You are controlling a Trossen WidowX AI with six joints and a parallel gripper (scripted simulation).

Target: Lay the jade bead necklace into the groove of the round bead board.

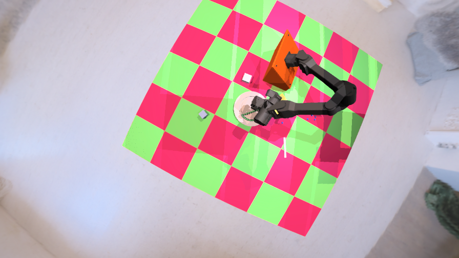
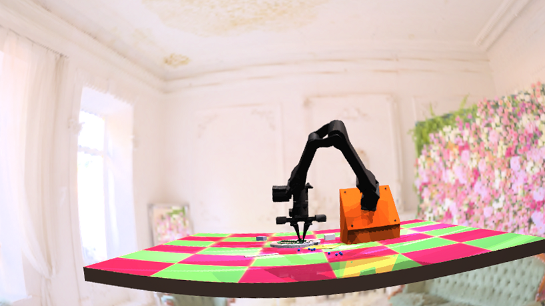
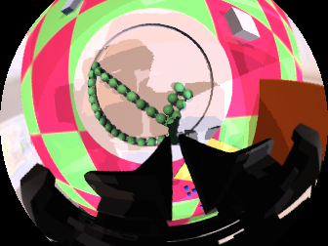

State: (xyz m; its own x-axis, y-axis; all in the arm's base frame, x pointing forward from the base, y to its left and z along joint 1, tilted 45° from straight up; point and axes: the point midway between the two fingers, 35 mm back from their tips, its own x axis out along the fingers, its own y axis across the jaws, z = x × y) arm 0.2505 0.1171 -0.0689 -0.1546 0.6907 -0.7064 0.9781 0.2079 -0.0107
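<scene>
Right now my gripper tip is 30 mm short of the round bead board, 60 mm to the left of it and 10 mm above it. The rest, counted from my gripper tip: white cube 110 mm behind, 170 mm to the right, 10 mm below; then thin white stick 110 mm ahead, 230 mm to the left, 20 mm below; then yellow patch 80 mm behind, 70 mm to the left, 20 mm below.
</scene>
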